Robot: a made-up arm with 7 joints. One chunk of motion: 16 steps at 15 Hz.
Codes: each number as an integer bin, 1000 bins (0 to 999) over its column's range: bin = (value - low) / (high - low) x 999, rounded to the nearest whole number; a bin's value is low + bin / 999 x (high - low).
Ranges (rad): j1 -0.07..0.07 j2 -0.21..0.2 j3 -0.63..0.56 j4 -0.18..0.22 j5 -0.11..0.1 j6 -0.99..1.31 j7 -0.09..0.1
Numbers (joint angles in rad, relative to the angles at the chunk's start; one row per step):
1: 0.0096 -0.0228 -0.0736 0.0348 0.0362 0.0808 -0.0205
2: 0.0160 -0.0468 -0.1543 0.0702 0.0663 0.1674 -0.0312
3: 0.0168 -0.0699 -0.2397 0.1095 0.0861 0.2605 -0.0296
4: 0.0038 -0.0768 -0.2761 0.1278 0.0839 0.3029 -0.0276
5: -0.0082 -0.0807 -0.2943 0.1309 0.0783 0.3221 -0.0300
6: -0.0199 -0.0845 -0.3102 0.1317 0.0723 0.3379 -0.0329
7: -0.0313 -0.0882 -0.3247 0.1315 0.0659 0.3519 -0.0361
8: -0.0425 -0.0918 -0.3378 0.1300 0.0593 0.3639 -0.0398
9: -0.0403 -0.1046 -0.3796 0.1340 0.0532 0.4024 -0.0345
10: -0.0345 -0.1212 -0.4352 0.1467 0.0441 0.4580 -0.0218
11: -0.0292 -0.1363 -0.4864 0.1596 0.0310 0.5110 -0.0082
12: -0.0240 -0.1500 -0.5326 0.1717 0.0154 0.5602 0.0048
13: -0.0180 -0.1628 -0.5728 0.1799 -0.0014 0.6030 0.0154
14: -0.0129 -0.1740 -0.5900 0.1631 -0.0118 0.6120 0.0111
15: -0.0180 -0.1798 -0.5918 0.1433 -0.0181 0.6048 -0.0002
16: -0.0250 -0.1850 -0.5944 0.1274 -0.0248 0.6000 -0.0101
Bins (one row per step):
1: 568 456 467 536 695 465 365
2: 614 398 399 625 839 503 309
3: 619 341 328 723 933 543 318
4: 527 325 297 769 922 562 328
5: 441 315 282 776 896 570 315
6: 357 306 268 778 867 577 300
7: 276 297 256 778 837 583 283
8: 196 288 245 774 805 588 264
9: 212 257 210 784 776 605 292
10: 253 216 164 816 733 629 359
11: 291 180 121 848 671 652 430
12: 328 146 82 878 597 673 498
13: 371 115 48 899 517 692 554
14: 407 88 34 857 467 696 532
15: 371 74 32 807 437 693 472
16: 321 61 30 768 405 691 420

